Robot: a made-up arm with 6 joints.
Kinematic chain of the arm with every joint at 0, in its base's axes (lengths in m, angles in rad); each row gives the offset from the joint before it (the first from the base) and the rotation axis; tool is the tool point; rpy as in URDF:
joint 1: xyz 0 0 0.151 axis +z
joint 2: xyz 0 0 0 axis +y
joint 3: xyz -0.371 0 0.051 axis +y
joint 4: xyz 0.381 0 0.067 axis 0.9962 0 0.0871
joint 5: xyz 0 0 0 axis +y
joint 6: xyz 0.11 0 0.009 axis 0.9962 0 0.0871
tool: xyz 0 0 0 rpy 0 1.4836 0
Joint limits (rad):
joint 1: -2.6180..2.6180
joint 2: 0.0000..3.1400
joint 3: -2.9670..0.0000
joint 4: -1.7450..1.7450
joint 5: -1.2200..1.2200
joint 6: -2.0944..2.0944
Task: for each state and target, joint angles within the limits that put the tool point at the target. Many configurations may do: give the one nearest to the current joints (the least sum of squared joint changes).
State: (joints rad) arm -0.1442 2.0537 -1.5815 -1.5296 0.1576 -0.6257
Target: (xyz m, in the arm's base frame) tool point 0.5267 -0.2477 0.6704
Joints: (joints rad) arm -0.4023 1.7449 -1.9263 -1.5459 0.1922 -0.6257
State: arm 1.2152 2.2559 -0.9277 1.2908 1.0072 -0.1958
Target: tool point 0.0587 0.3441 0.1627
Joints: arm 1.1211 1.6988 -0.6474 1.1978 1.2200 -0.1958
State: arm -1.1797 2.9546 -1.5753 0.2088 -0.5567 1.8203
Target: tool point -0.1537 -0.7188 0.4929
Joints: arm -1.7590 2.1914 -2.0415 0.2451 -0.6693 1.8203
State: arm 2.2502 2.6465 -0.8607 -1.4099 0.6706 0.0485
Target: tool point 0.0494 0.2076 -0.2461
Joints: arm 1.7166 2.9229 -0.8274 -1.4348 0.8024 0.0485
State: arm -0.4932 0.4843 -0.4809 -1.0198 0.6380 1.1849
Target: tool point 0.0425 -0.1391 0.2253
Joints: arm -0.7645 0.4544 -0.0908 -1.0229 0.8476 1.1849
